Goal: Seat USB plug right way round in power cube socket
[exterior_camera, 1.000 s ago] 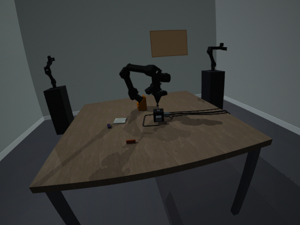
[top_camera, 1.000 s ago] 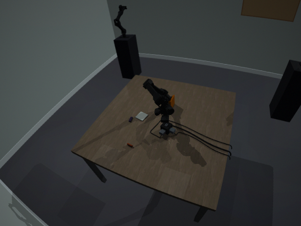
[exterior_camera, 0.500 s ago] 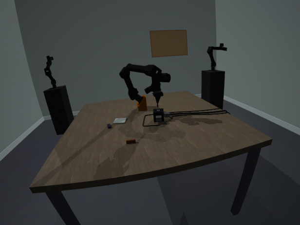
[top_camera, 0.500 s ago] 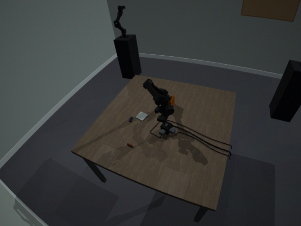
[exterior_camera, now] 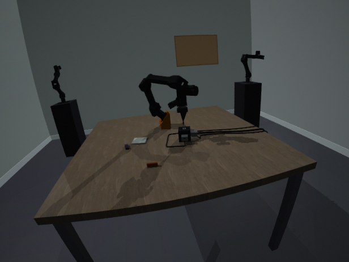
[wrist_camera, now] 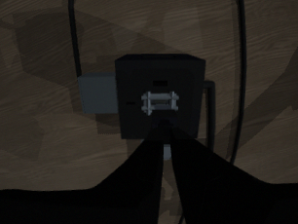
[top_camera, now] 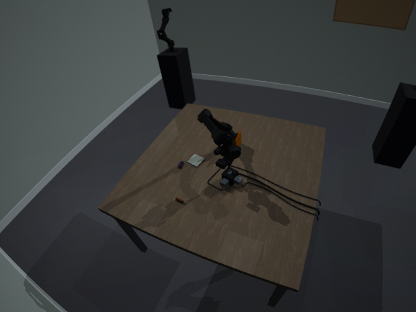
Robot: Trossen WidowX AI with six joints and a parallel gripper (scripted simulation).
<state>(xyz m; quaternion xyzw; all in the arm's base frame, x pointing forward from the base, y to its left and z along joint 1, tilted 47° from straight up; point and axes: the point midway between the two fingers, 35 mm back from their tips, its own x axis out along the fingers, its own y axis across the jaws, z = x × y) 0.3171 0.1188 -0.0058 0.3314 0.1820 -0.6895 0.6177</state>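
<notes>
Now: the USB plug 2 cm below my gripper tip. Also, from my gripper tip: USB socket: 7 cm below; then red piece: 27 cm ahead, 23 cm to the right, 13 cm below; then white pad: 9 cm behind, 29 cm to the right, 13 cm below.
</notes>
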